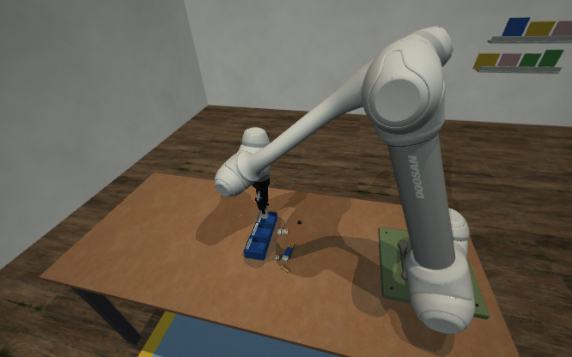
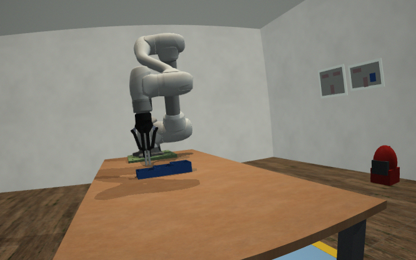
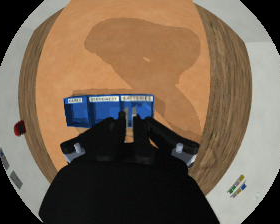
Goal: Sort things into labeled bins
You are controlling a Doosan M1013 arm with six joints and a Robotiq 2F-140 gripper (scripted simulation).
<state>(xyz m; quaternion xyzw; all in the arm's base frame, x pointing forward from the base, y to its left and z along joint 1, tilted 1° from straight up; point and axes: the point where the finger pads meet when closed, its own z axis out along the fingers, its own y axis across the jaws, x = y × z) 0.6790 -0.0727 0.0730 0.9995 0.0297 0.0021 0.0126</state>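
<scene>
My gripper is now 7 cm to the right of the long blue bin, 6 cm above it and 1 cm past it. The rest, counted from my hand: black nut: 15 cm behind, 8 cm below, 5 cm to the right; brass nut: 16 cm behind, 9 cm to the left, 8 cm below; white flat part: 9 cm behind, 8 cm below, 3 cm to the left.
</scene>
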